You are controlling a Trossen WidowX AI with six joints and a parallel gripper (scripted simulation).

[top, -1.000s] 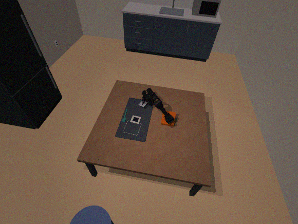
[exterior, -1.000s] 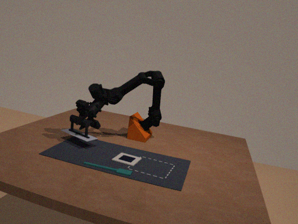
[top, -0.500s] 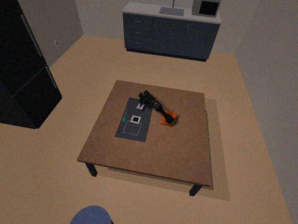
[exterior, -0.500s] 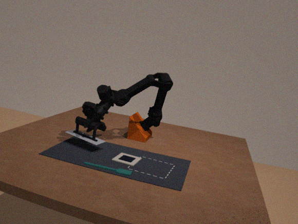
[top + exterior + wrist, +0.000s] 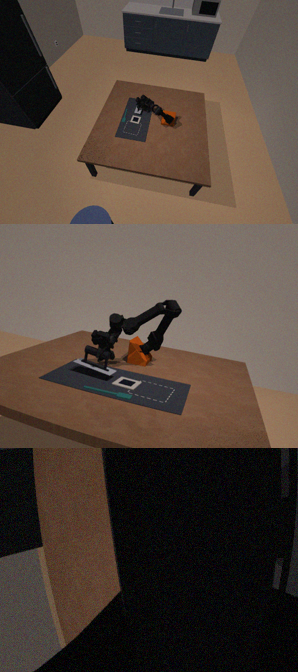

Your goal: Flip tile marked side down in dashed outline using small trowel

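The dark mat lies 11 cm to the left of my gripper tip, 11 cm below it and 3 cm behind it. Round my gripper tip: teal trowel (15 cm to the left, 10 cm ahead, 9 cm below); then tile (15 cm to the left, 9 cm below, 4 cm behind).
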